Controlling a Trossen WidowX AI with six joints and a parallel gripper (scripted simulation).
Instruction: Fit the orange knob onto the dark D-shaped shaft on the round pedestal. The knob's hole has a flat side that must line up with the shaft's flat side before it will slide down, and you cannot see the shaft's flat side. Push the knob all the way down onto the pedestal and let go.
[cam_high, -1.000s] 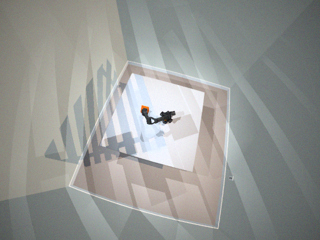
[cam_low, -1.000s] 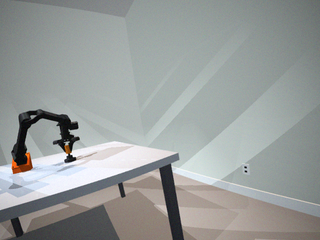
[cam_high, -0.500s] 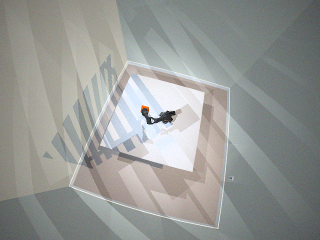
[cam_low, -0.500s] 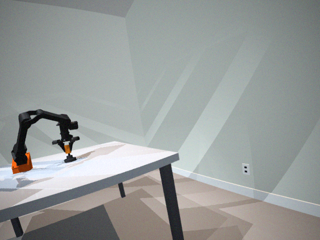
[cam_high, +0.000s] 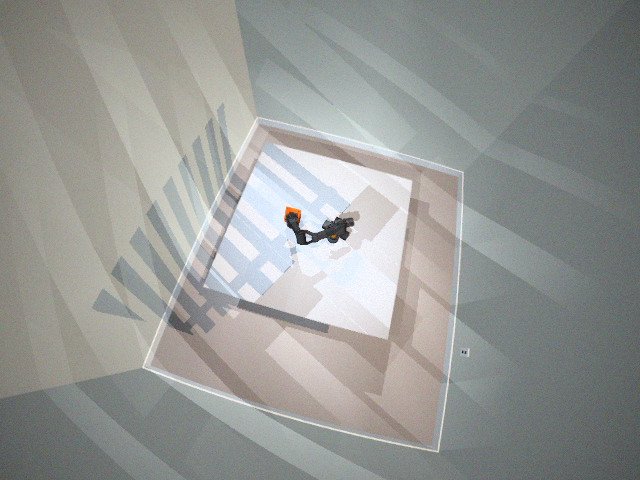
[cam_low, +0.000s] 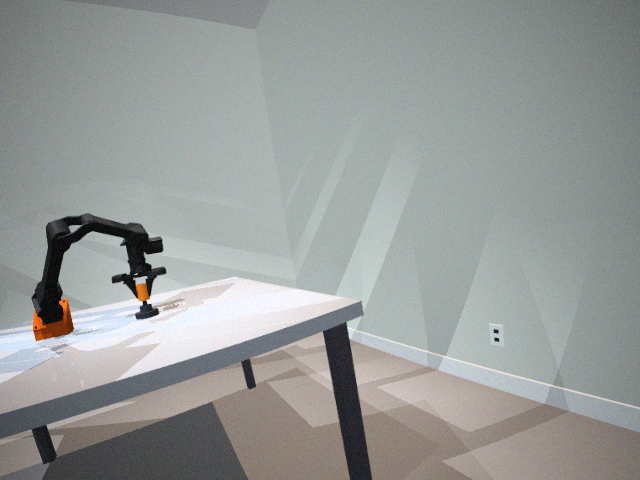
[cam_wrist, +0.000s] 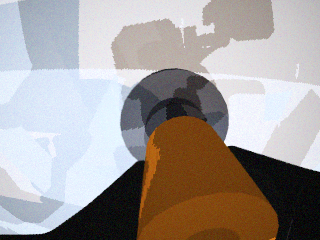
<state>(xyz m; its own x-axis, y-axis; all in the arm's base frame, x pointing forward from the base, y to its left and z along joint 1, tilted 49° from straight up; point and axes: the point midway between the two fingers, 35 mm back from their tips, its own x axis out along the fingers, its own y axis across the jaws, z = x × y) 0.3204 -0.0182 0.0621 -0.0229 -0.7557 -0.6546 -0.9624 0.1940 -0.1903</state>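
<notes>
The orange knob is 20 mm above my gripper tip. Also, from my gripper tip: dark round pedestal 40 mm below.
</notes>
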